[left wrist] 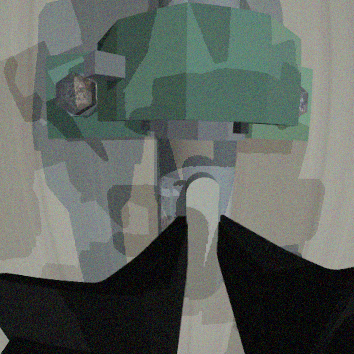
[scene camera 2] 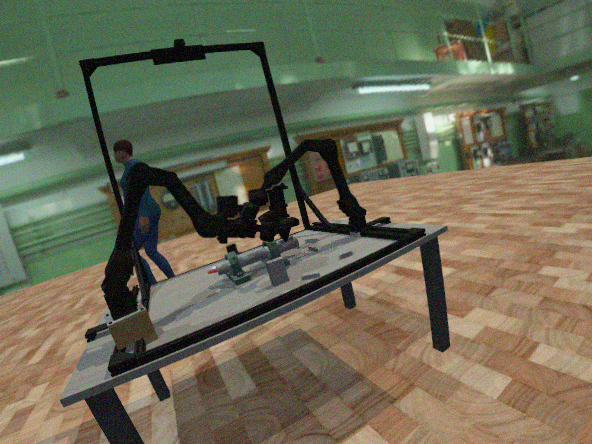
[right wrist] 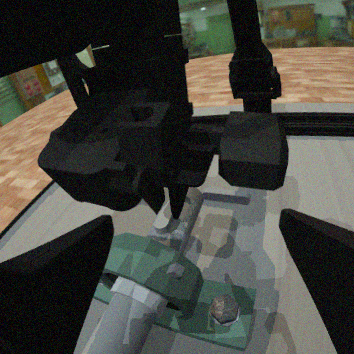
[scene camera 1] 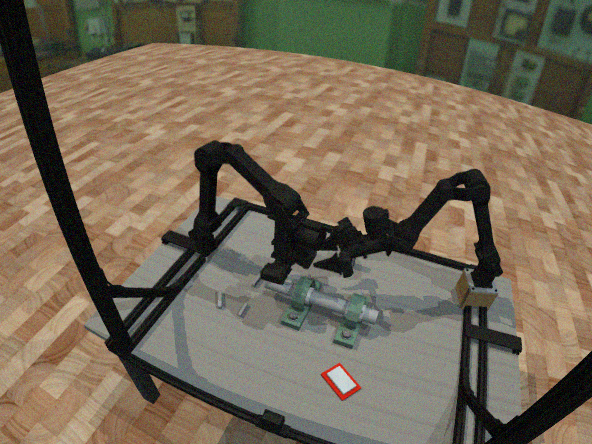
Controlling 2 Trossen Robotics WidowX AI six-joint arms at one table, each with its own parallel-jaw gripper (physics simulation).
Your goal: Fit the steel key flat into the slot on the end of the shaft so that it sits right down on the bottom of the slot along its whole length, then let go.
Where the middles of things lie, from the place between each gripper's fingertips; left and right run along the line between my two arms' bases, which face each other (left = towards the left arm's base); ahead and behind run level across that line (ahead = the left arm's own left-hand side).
Labels:
The grey steel shaft [scene camera 1: 314, 297] is 9 cm below my right hand, 7 cm behind it and 4 cm to the right of it. Also, from my right hand: red-framed white card [scene camera 1: 342, 383] 29 cm behind, 14 cm to the right, 13 cm below.
I see the grey steel shaft 12 cm to the right of my left hand, 2 cm below it and 2 cm behind it. The rest, counted from my left hand: red-framed white card 24 cm behind, 21 cm to the right, 6 cm below.

